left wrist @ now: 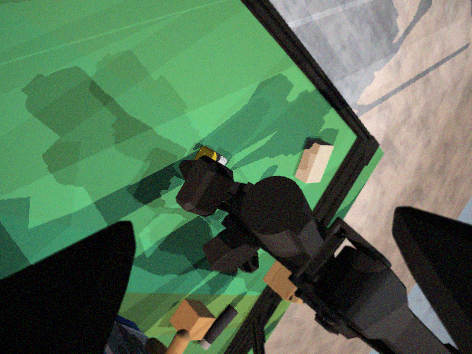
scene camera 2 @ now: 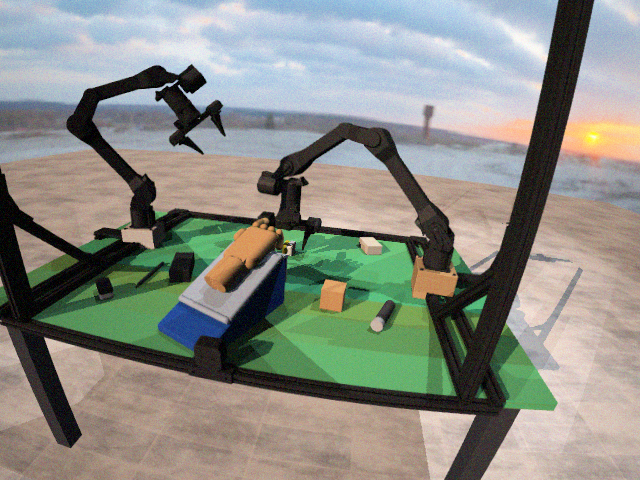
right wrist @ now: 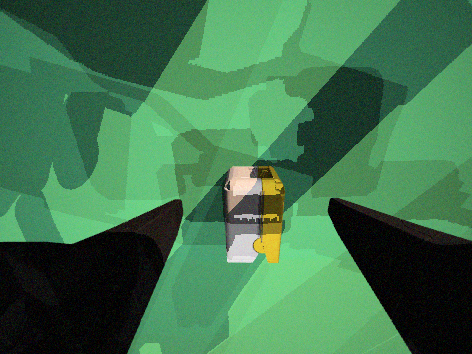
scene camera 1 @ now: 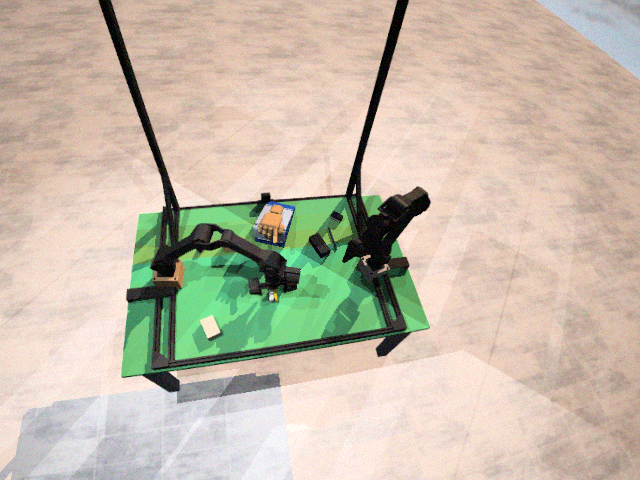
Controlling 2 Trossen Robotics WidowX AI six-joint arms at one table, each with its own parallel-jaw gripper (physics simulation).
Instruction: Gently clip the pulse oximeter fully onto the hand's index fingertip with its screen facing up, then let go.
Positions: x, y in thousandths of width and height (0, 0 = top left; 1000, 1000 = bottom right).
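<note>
My left gripper (scene camera 2: 335, 303) is open and holds nothing; it appears also in the left wrist view (left wrist: 560, 643) and in scene camera 1 (scene camera 1: 541, 541). My right gripper (scene camera 2: 451, 516) appears also in the left wrist view (left wrist: 431, 490) and in the right wrist view (right wrist: 541, 581). A tan cube (left wrist: 408, 891) rests on the table; in the right wrist view the tan cube is out of frame. A pale block (left wrist: 671, 439) rests on the table; in the right wrist view the pale block is out of frame. A pulse oximeter (right wrist: 539, 555) is present. So is a blue and grey hand stand (scene camera 2: 316, 647), visible also in scene camera 1 (scene camera 1: 451, 441).
</note>
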